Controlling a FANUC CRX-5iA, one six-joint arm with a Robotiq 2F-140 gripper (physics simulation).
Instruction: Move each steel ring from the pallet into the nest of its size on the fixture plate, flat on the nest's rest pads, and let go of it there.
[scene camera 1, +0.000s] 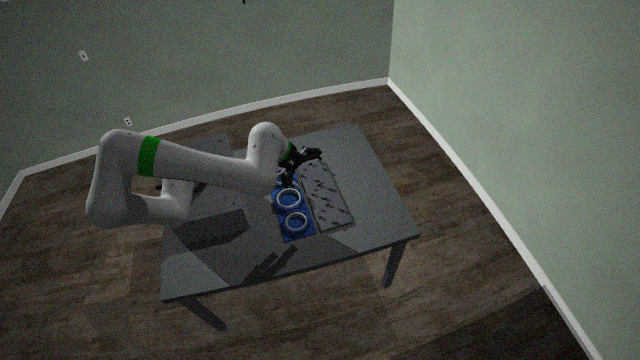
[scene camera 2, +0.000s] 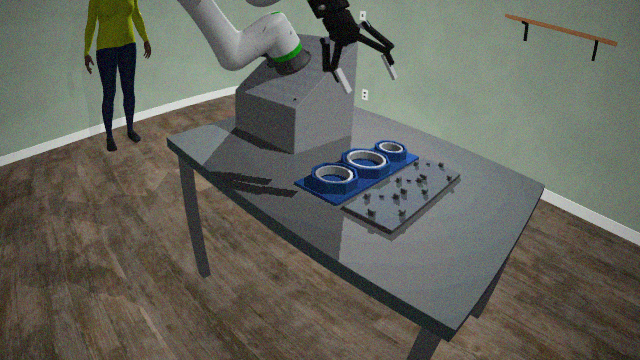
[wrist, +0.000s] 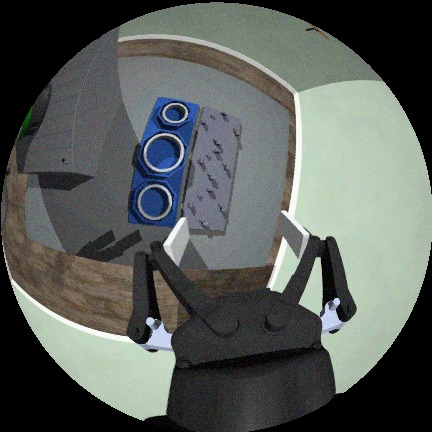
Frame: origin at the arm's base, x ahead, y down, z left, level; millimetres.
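Seen in the pictures: gripper, between the fingertips: (scene camera 1: 310, 174) (scene camera 2: 371, 85) (wrist: 234, 223); arm's base, origin of its link: (scene camera 2: 293, 62).
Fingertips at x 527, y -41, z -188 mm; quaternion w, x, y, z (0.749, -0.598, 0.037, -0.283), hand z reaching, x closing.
Note:
Pixels of each thing's top centre, then the offset from my fingertips to it. Level surfaces: height alone.
- large ring, centre of its top: (wrist: 163, 151) (scene camera 2: 366, 158) (scene camera 1: 288, 197) dx -104, dy +285, dz +144 mm
- medium ring, centre of its top: (scene camera 2: 334, 173) (wrist: 154, 201) (scene camera 1: 296, 221) dx -96, dy +285, dz -11 mm
- small ring, centre of its top: (scene camera 2: 391, 147) (wrist: 174, 112) dx -112, dy +285, dz +290 mm
- grey fixture plate, centre of its top: (scene camera 2: 411, 187) (wrist: 213, 164) (scene camera 1: 321, 191) dx +74, dy +312, dz +152 mm
- grey table, height of its surface: dy +324 mm
Three pale steel rings lie in blue octagonal holders on the blue pallet (scene camera 1: 289, 237) (scene camera 2: 334, 198) (wrist: 192, 111). The large ring (scene camera 1: 277, 198) (scene camera 2: 366, 152) (wrist: 145, 153) is in the middle. The medium ring (scene camera 1: 286, 222) (scene camera 2: 334, 169) (wrist: 138, 202) and the small ring (scene camera 2: 391, 143) (wrist: 164, 114) are at the two ends. The grey fixture plate (scene camera 1: 337, 220) (scene camera 2: 390, 224) (wrist: 231, 185) lies beside the pallet, with small dark pegs and pads and no ring on it. My gripper (scene camera 1: 303, 167) (scene camera 2: 367, 75) (wrist: 234, 223) is open and empty, high above the table. In scene camera 1 it hides part of the pallet.
The grey table (scene camera 1: 387, 200) (scene camera 2: 450, 250) (wrist: 260, 150) bears everything. The block-shaped grey robot base (scene camera 2: 265, 117) (wrist: 80, 115) stands behind the pallet. The white arm (scene camera 1: 200, 162) reaches over the table in scene camera 1. A person in a yellow top (scene camera 2: 116, 25) stands beyond the table.

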